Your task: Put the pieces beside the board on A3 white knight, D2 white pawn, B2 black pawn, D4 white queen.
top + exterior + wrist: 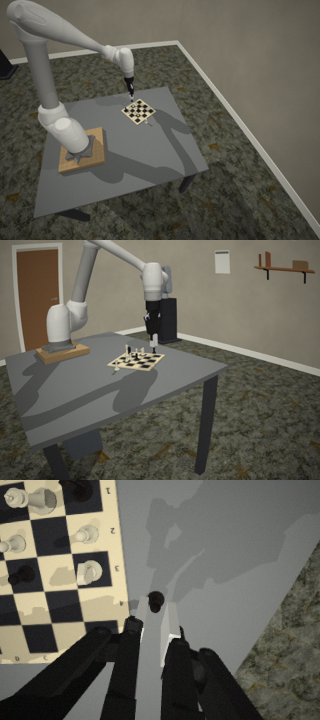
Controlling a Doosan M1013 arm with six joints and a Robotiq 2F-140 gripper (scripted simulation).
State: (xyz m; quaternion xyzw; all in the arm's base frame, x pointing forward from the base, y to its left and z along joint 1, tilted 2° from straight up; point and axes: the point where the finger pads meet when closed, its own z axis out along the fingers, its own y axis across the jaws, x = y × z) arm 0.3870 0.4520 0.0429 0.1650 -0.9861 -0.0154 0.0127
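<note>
Right now my hand is 150 mm to the left of the white chess piece, 40 mm above it and 30 mm past it. Also, from my hand: chessboard 130 mm to the right, 70 mm below, 50 mm ahead.
</note>
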